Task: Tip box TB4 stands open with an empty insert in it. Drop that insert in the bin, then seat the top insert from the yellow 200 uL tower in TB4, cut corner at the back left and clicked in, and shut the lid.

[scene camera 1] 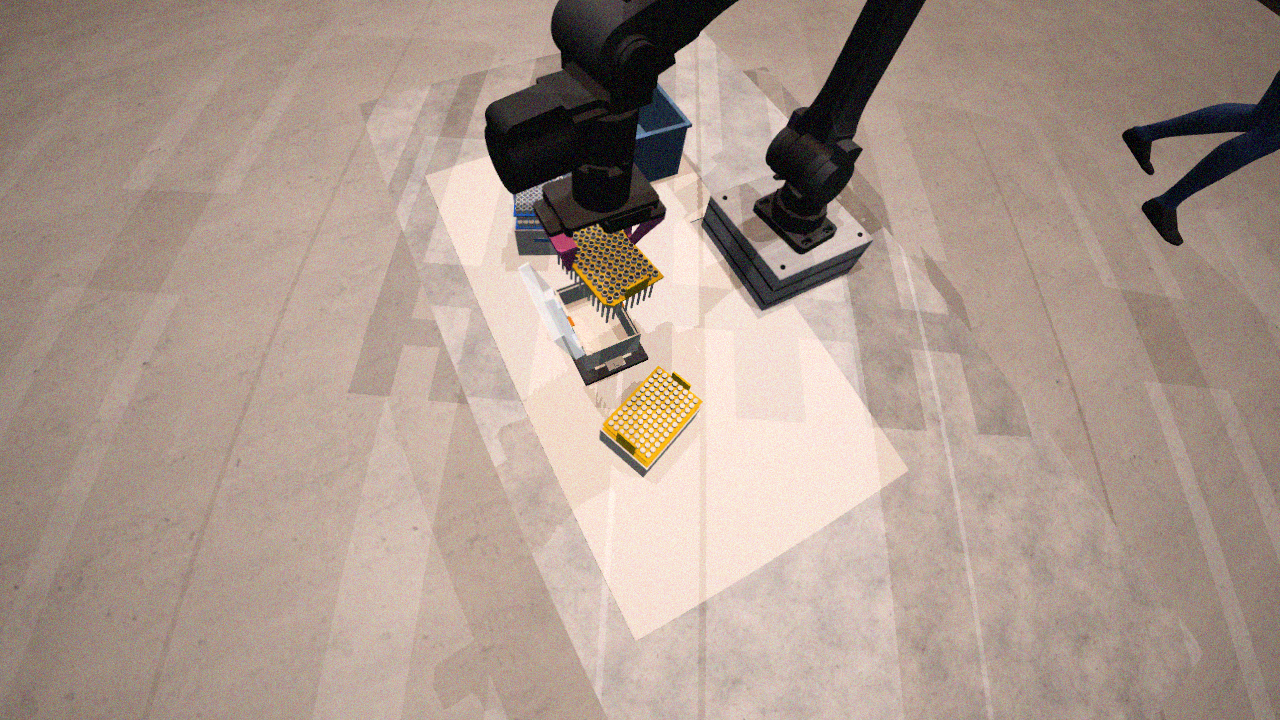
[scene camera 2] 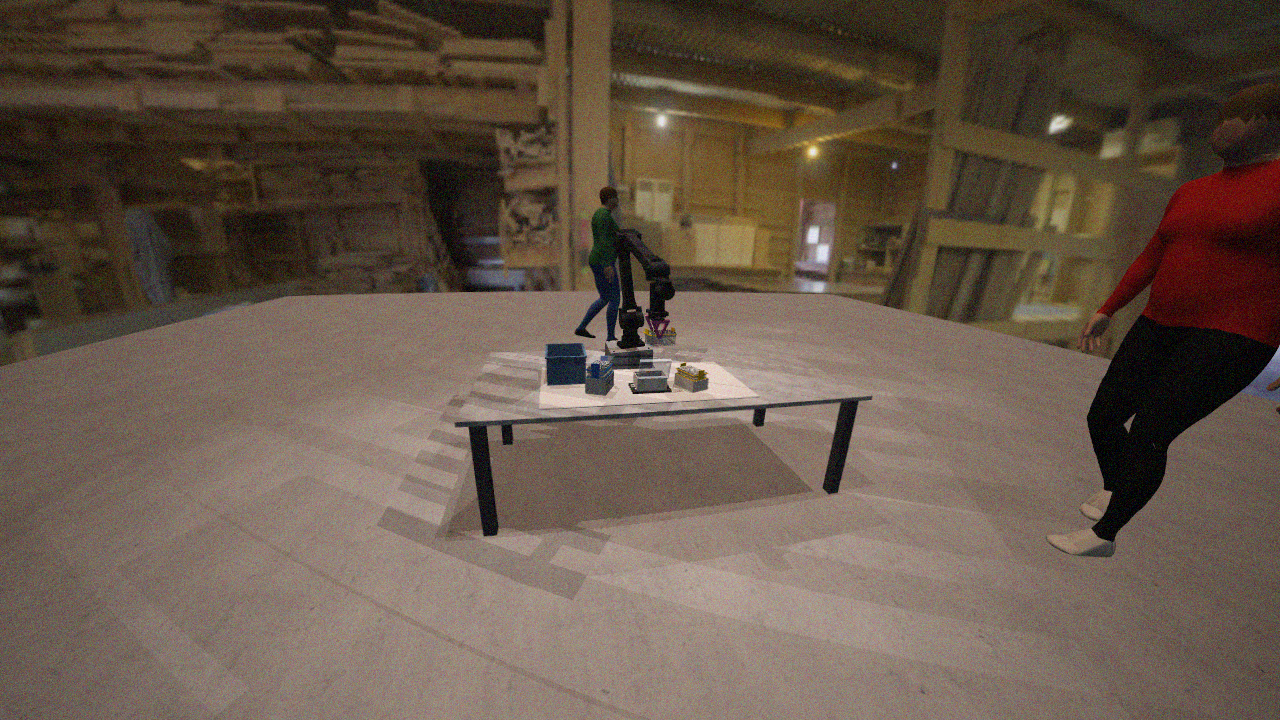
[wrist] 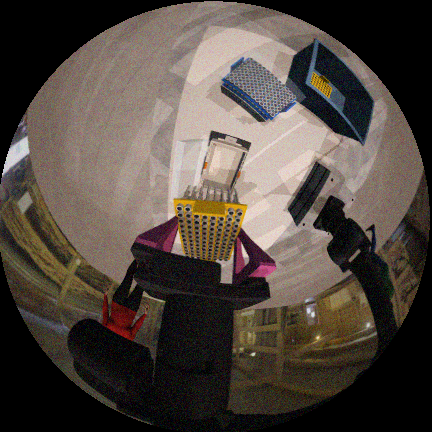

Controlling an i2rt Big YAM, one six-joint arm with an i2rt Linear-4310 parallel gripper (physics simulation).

Scene:
same spot on blue bin: (scene camera 1: pixel 661 130) = (scene camera 2: pixel 583 346)

